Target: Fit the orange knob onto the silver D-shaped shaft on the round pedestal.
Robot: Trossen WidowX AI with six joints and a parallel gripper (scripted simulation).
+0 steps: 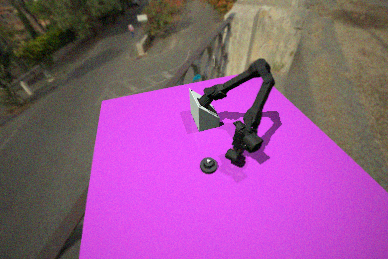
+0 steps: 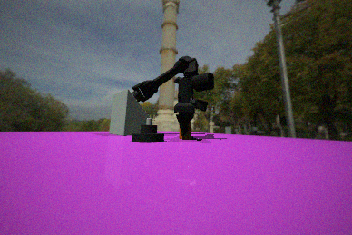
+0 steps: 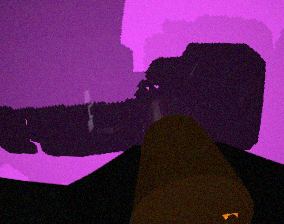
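My gripper tip is now 3 cm below the orange knob. Also, from my gripper tip: pedestal 16 cm to the right, 2 cm ahead, 2 cm above.
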